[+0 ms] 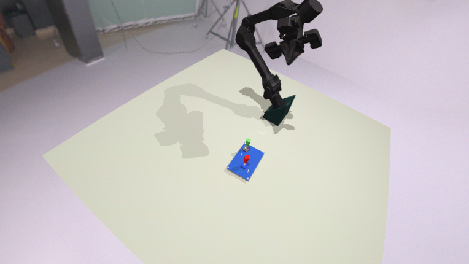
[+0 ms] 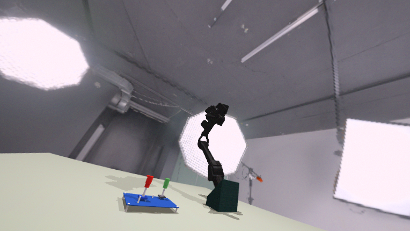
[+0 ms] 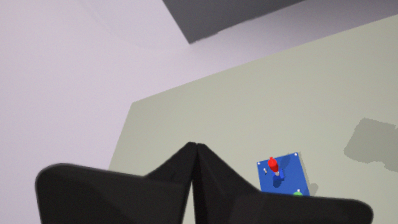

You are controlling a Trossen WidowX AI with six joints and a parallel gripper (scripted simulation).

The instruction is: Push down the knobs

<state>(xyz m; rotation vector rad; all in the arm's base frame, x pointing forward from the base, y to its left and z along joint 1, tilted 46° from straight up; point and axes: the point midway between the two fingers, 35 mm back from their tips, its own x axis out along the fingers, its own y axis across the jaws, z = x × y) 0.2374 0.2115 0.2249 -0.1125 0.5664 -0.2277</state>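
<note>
The green knob lies 80 mm ahead of my gripper tip, 40 mm to the right of it and 350 mm below it.
</note>
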